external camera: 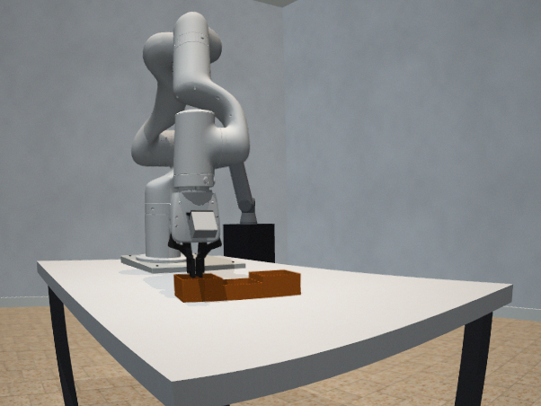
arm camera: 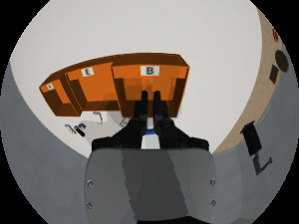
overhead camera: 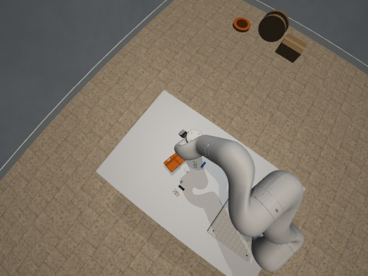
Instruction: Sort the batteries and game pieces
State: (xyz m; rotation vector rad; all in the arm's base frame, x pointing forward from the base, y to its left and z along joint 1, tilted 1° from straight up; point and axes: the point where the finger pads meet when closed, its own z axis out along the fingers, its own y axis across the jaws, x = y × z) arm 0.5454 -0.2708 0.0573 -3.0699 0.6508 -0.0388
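Now: hand 8 cm to the right of the bin, 4 cm short of it and 4 cm above it. Round my hand: blue battery (13 cm behind, 6 cm to the left, 6 cm below); then black battery (27 cm to the left, 6 cm below, 6 cm behind).
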